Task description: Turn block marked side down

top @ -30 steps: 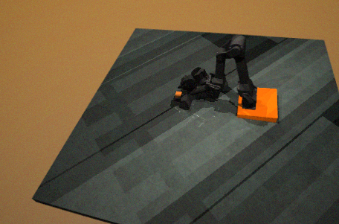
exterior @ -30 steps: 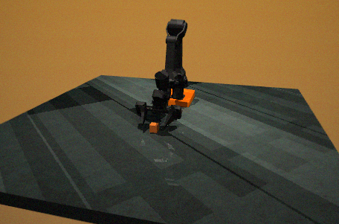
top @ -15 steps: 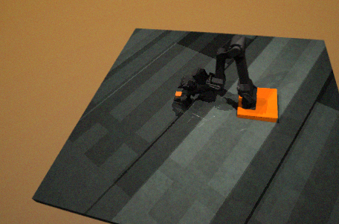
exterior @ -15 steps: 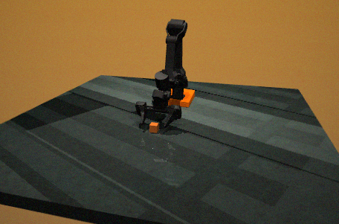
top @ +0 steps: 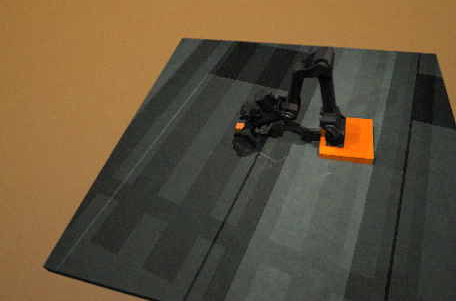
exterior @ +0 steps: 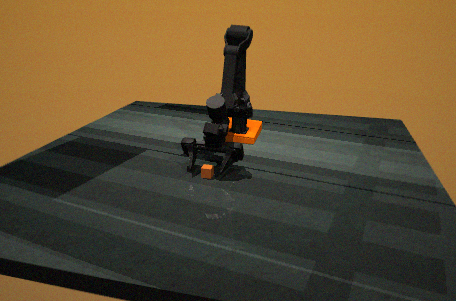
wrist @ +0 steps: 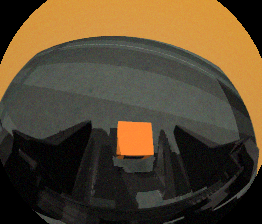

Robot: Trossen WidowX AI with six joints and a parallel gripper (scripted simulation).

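My gripper tip is now 2 cm past the small orange block and 1 cm above it.
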